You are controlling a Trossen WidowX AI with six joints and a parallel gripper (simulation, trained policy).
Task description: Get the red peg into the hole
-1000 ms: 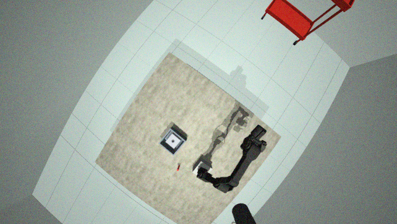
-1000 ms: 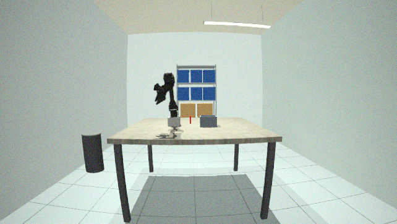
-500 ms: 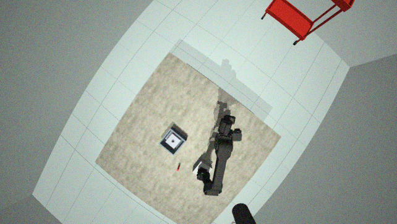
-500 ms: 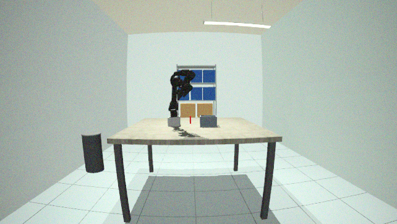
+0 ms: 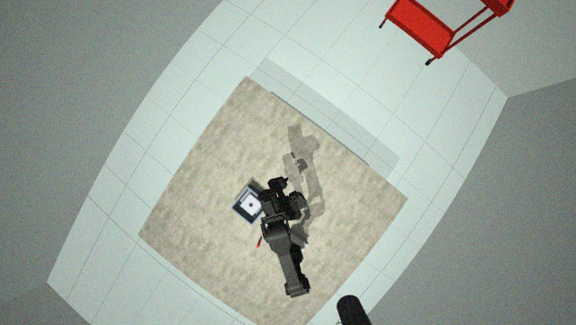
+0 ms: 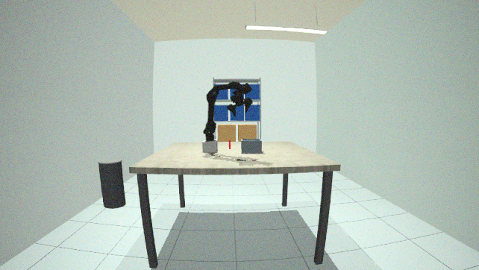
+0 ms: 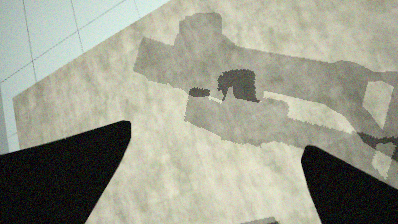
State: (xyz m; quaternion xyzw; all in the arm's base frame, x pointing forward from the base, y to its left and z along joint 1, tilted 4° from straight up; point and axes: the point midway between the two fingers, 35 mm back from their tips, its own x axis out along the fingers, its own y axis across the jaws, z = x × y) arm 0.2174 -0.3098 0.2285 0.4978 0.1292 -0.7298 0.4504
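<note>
Right now my gripper tip is 20 mm past the red peg, 420 mm to the right of it and 260 mm above it. Round my gripper tip: grey box: 130 mm ahead, 230 mm to the left, 280 mm below.
</note>
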